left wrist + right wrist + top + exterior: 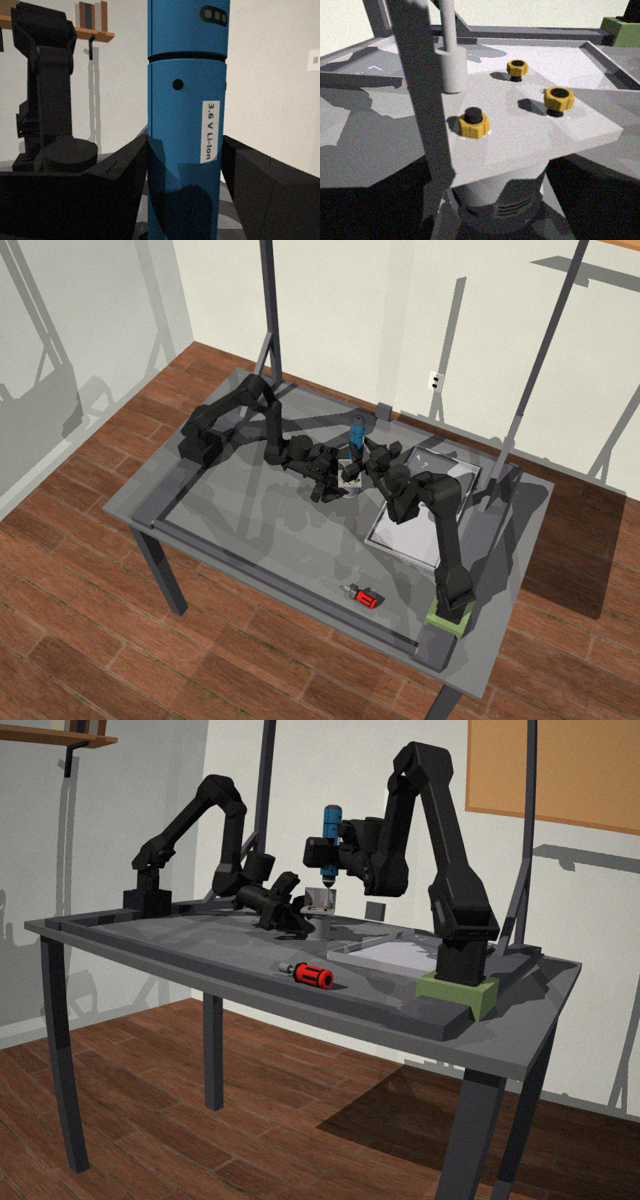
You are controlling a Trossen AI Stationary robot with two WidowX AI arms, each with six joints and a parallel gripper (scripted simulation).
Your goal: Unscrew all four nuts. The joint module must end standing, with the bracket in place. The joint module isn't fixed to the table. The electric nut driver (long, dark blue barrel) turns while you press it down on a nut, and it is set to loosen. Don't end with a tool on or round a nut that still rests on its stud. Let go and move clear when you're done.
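Observation:
Now: the joint module 30 mm to the left of my right hand and 10 mm behind it. Round my right hand: shallow white tray 250 mm to the left, 110 mm behind, 30 mm below; then white L-shaped bracket 40 mm above, 30 mm to the left, 10 mm behind; then red-handled tool 270 mm to the left, 270 mm ahead, 20 mm below.

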